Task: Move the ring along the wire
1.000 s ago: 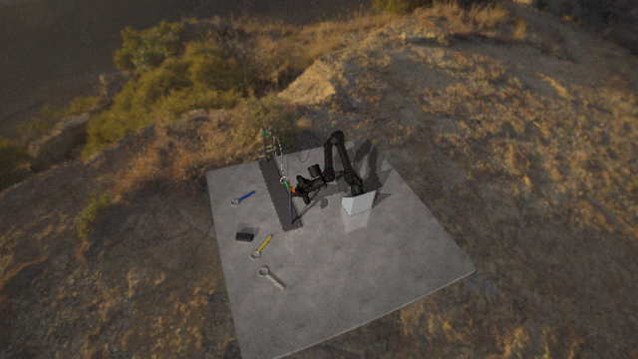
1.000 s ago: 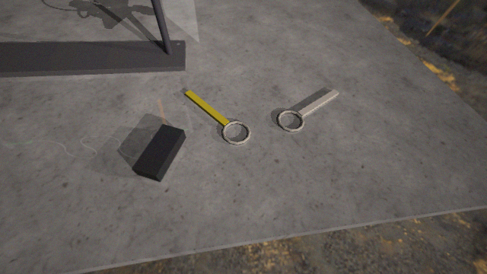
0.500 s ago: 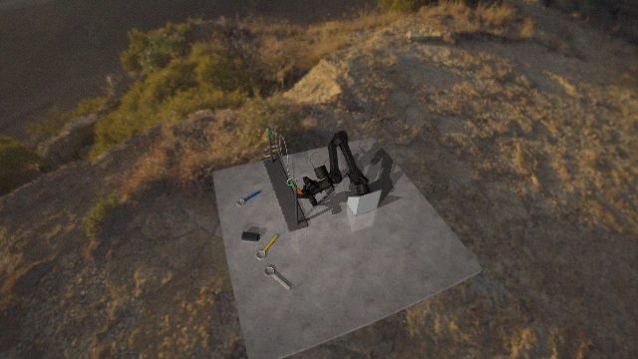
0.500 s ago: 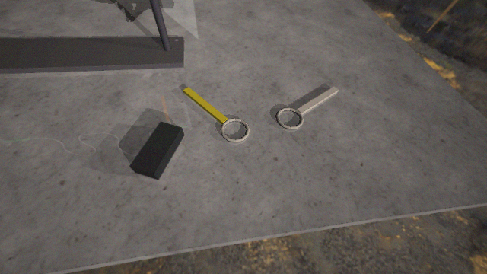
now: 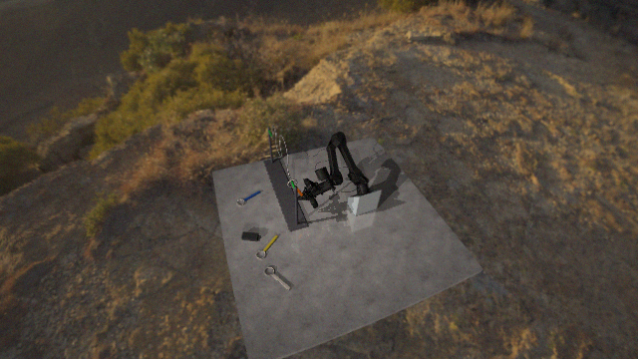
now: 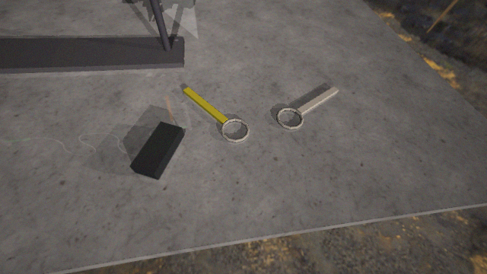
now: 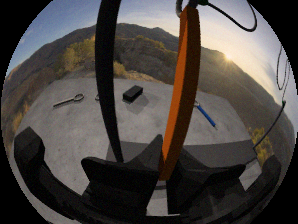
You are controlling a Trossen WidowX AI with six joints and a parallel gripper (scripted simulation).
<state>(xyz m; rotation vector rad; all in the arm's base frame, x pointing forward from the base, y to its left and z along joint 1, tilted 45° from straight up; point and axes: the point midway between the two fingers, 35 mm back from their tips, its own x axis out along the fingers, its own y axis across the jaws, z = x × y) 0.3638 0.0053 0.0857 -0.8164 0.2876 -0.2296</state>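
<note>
Right now my gripper tip is 10 cm below the orange-handled ring and 1 cm short of it. Round my gripper tip: black block (30 cm ahead, 14 cm below, 7 cm to the left); then blue-handled ring (27 cm ahead, 23 cm to the right, 15 cm below); then yellow-handled ring (23 cm ahead, 17 cm to the left, 15 cm below).
</note>
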